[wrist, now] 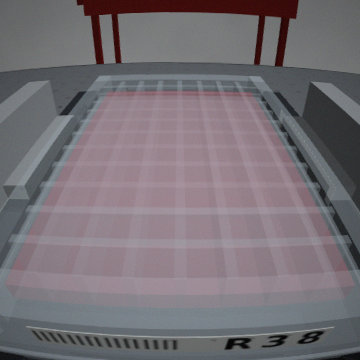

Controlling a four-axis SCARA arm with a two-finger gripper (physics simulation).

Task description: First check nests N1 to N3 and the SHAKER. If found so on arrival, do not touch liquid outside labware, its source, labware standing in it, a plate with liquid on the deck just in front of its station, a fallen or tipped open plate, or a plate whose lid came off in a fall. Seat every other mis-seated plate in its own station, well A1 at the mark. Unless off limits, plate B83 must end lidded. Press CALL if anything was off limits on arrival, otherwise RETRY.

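Frame: origin at the arm's base, x ahead, y left, z up, level; centimetres.
Where they show: gripper, fingertip midpoint: (179,100).
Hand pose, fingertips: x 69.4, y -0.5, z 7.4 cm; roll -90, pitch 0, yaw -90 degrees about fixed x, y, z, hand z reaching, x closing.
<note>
Each offset is from my fingertips to the centre of the thing. "*": to the spot under its first point. Level surfaces: height alone.
A clear plate {dx -2.3, dy +0.0, dz -0.8 cm} (170,312) with the label R38 and a barcode on its near side fills the middle of the wrist view. It looks level, and pink contents show under its grid of wells. I cannot tell whether a lid is on it. My gripper (179,100) has one finger against each long side of this plate and is shut on it. Plate B83, the nests' labels, the SHAKER and the CALL and RETRY buttons do not show.
Dark strips {* dx +0.0, dy +4.1, dz +0.0 cm} (75,102) {* dx +3.9, dy -5.8, dz -1.5 cm} (286,103) run along both long sides of the plate, partly hidden by the fingers. Grey deck {dz -6.1 cm} (180,70) lies behind it. A red structure (190,7) on thin red legs stands beyond the deck.
</note>
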